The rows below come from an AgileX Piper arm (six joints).
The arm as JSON. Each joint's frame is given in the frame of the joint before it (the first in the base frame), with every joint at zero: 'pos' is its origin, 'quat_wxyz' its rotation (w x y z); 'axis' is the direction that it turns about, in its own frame. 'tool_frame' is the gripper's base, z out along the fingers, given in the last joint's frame.
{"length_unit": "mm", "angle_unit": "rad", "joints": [
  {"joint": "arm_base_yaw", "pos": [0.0, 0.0, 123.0], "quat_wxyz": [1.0, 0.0, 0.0, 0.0], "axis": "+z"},
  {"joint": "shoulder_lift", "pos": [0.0, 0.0, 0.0], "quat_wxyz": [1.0, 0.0, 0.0, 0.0], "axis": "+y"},
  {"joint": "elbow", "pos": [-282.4, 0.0, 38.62], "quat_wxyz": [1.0, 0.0, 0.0, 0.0], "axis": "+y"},
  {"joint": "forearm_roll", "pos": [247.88, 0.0, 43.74], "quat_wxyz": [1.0, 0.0, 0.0, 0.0], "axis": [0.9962, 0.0, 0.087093]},
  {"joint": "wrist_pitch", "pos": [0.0, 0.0, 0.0], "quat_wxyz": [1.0, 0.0, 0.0, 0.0], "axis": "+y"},
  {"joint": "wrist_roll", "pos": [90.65, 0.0, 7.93], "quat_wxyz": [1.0, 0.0, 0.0, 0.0], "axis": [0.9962, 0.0, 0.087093]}
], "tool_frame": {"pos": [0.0, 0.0, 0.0], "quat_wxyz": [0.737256, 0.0, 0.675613, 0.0]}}
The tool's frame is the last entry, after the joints.
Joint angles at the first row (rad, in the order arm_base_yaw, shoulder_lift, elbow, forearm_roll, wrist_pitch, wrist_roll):
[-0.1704 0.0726 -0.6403 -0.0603 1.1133 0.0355]
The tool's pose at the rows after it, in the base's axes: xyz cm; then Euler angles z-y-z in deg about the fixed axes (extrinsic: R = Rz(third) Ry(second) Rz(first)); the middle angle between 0 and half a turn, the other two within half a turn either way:
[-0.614 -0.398 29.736 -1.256 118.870 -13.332]
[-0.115 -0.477 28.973 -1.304 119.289 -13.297]
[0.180 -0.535 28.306 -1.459 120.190 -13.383]
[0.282 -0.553 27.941 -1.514 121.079 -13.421]
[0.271 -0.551 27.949 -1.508 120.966 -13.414]
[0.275 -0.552 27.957 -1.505 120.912 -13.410]
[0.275 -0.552 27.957 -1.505 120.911 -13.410]
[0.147 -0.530 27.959 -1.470 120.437 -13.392]
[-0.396 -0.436 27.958 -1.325 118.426 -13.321]
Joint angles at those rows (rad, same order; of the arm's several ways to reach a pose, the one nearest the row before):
[-0.1704 0.0693 -0.5846 -0.0610 1.1079 0.0355]
[-0.1703 0.0684 -0.5491 -0.0610 1.0807 0.0362]
[-0.1704 0.0671 -0.5227 -0.0622 1.0714 0.0362]
[-0.1704 0.0671 -0.5108 -0.0622 1.0750 0.0362]
[-0.1704 0.0661 -0.5108 -0.0622 1.0740 0.0362]
[-0.1703 0.0661 -0.5108 -0.0623 1.0731 0.0363]
[-0.1703 0.0661 -0.5108 -0.0623 1.0731 0.0363]
[-0.1703 0.0578 -0.5108 -0.0623 1.0731 0.0363]
[-0.1704 0.0227 -0.5108 -0.0622 1.0731 0.0362]

